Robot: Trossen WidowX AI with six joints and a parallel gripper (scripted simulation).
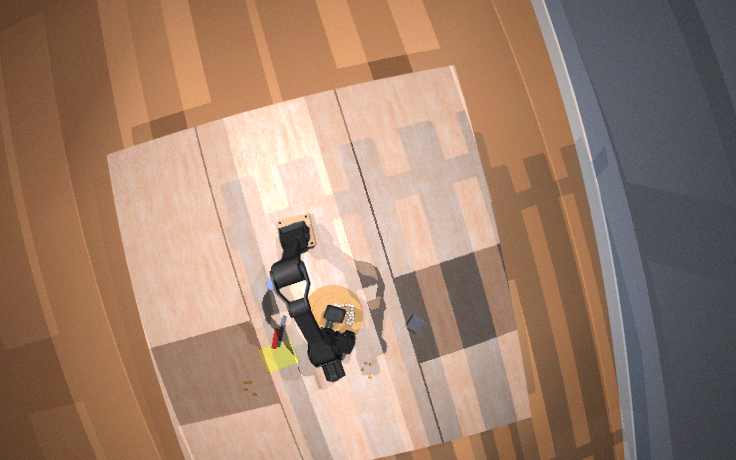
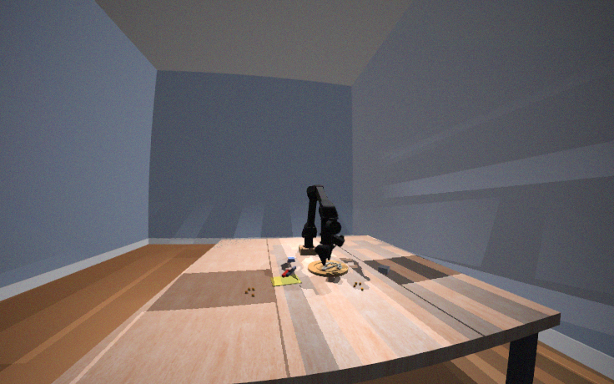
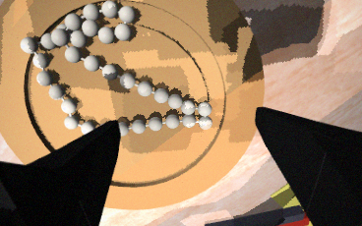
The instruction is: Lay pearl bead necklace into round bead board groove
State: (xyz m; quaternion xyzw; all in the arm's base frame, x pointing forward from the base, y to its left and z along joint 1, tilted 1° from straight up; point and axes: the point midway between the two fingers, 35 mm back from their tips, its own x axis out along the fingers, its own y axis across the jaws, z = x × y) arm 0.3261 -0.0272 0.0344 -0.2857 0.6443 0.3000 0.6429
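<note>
Now: gripper tip 30 mm past the round bead board, 30 mm above it and 20 mm to the right of it. Round my gripper tip: blue block: 210 mm behind, 120 mm to the right, 30 mm below; yellow note: 210 mm to the right, 40 mm below, 30 mm ahead; red marker: 180 mm to the right, 40 mm below, 40 mm behind.
</note>
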